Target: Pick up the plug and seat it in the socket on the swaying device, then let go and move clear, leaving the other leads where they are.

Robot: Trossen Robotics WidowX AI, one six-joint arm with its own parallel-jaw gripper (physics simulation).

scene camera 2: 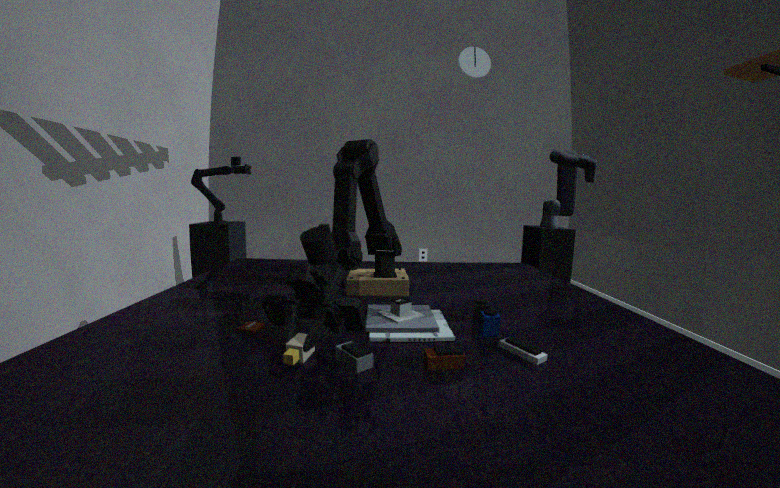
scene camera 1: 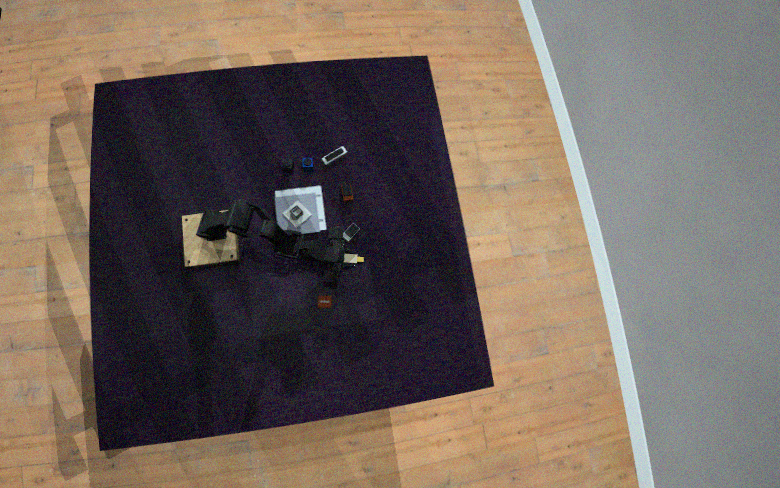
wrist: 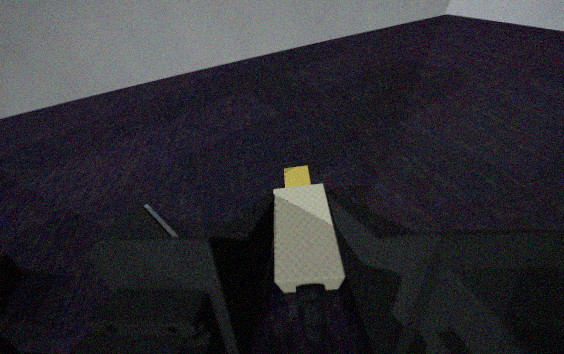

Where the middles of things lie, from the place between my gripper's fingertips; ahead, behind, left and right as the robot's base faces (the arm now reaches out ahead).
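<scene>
The cream plug [wrist: 307,260] is here, with my gripper 1 cm above it and 2 cm past it. Counting from my hand, I see the grey block [scene camera 2: 355,356] 1 cm below and 9 cm to the left, while the grey device [scene camera 1: 299,212] is 1 cm above my hand, 18 cm to the left of it and 17 cm behind it.
</scene>
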